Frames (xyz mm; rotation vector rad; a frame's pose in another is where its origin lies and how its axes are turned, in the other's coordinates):
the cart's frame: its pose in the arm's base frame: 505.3 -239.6 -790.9 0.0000 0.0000 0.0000
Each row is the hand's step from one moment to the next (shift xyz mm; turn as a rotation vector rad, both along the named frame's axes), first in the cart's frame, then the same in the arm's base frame.
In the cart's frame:
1: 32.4 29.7 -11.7 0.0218 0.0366 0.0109
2: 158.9 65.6 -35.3 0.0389 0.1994 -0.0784
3: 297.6 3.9 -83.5 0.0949 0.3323 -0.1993
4: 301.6 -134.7 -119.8 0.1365 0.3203 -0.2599
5: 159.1 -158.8 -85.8 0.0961 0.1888 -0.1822
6: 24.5 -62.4 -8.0 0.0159 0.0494 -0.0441
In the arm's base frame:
1: 32.4 29.7 -11.7 0.0218 0.0366 0.0109
2: 158.9 65.6 -35.3 0.0389 0.1994 -0.0784
3: 297.6 3.9 -83.5 0.0949 0.3323 -0.1993
4: 301.6 -134.7 -119.8 0.1365 0.3203 -0.2599
5: 159.1 -158.8 -85.8 0.0961 0.1888 -0.1822
6: 24.5 -62.4 -8.0 0.0159 0.0494 -0.0441

